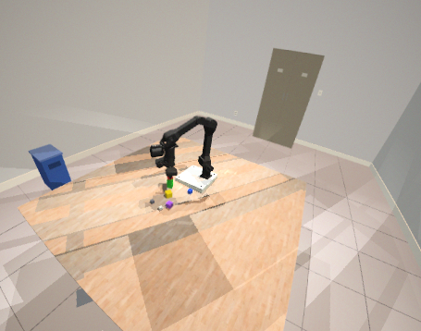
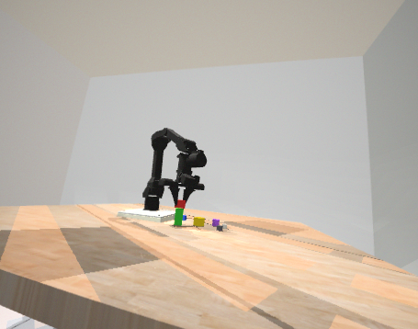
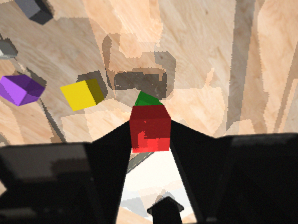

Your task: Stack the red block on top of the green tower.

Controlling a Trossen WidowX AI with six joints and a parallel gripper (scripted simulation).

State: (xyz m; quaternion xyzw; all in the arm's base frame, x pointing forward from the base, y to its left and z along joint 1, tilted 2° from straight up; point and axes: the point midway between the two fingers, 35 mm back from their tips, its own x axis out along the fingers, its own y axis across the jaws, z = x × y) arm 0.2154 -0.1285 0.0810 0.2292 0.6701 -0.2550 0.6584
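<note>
My gripper tip is 10 mm below the red block. Round my gripper tip: yellow block 70 mm ahead, 50 mm to the left, 60 mm below; then blue block 30 mm behind, 130 mm to the left, 60 mm below; then purple block 130 mm ahead, 110 mm to the left, 60 mm below.
</note>
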